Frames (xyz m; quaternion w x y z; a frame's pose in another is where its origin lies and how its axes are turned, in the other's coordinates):
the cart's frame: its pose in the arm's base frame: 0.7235 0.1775 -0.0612 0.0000 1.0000 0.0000 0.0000
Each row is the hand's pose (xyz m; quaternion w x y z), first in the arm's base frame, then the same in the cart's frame.
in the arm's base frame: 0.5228 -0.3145 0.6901 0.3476 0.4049 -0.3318 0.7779
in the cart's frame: -0.2007 0.4920 -0.7513 0.4049 -0.3476 0.7779 0.3318
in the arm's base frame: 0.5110 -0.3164 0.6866 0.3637 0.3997 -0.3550 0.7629
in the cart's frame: -0.2125 0.4939 -0.7478 0.3997 -0.3637 0.7629 0.3550
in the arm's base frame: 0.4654 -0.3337 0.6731 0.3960 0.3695 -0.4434 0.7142
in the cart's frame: -0.2581 0.5112 -0.7343 0.3695 -0.3960 0.7142 0.4434
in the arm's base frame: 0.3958 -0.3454 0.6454 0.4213 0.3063 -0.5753 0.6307
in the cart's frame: -0.3277 0.5229 -0.7066 0.3063 -0.4213 0.6307 0.5753
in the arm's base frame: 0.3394 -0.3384 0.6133 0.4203 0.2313 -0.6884 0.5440
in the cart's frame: -0.3841 0.5159 -0.6745 0.2313 -0.4203 0.5440 0.6884
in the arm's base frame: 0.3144 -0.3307 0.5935 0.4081 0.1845 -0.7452 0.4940
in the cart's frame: -0.4091 0.5082 -0.6547 0.1845 -0.4081 0.4940 0.7452
